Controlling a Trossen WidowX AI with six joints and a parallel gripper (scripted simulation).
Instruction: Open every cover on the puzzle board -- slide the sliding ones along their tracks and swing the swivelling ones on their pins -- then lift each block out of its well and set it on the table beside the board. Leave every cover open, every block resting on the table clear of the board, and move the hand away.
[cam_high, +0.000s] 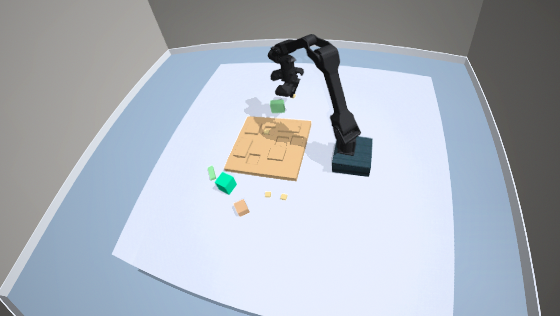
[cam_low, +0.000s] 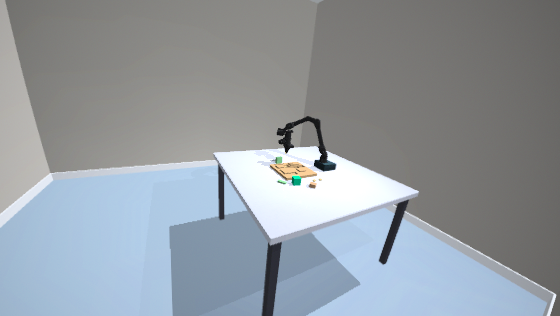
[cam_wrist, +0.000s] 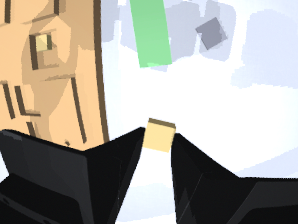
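The tan puzzle board is 210 mm to the left of my gripper tip, 70 mm below it and 50 mm ahead of it. From my gripper tip the other things lie so: tan cube: 530 mm to the left, 80 mm below, 40 mm ahead; then light green bar: 410 mm to the left, 230 mm ahead, 90 mm below; then green cube: 450 mm to the left, 140 mm ahead, 60 mm below.
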